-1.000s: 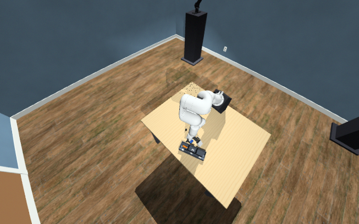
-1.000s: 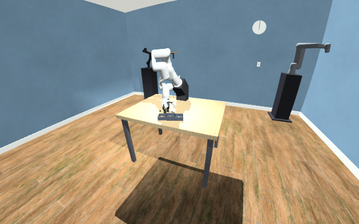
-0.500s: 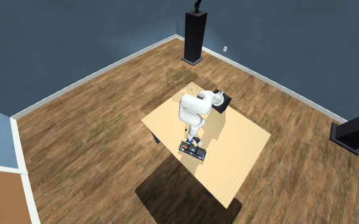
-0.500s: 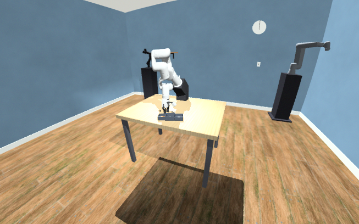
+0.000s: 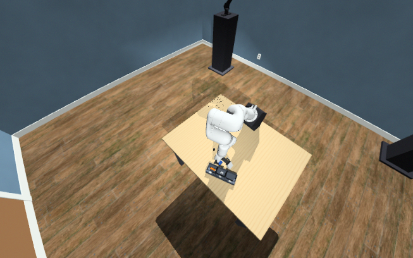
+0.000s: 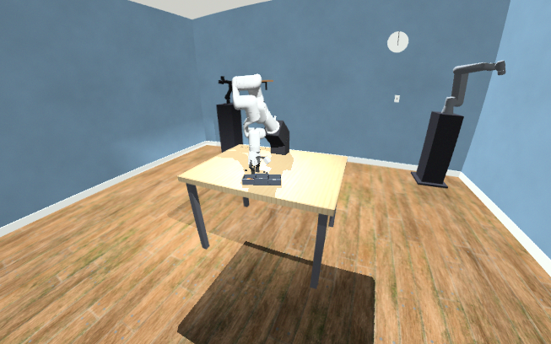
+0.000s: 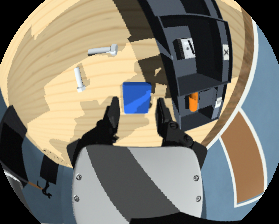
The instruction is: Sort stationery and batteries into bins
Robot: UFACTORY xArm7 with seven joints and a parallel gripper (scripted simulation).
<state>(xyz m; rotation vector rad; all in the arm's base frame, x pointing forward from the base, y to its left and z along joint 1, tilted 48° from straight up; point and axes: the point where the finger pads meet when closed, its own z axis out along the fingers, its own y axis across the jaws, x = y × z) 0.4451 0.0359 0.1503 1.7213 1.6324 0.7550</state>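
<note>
Now: hand 3 cm above the blue block. Also, from my hand: dark double bin 8 cm to the left, 7 cm ahead, 2 cm below; pencil sharpener 8 cm to the left, 6 cm ahead, 2 cm below; orange battery 9 cm ahead, 2 cm below.
</note>
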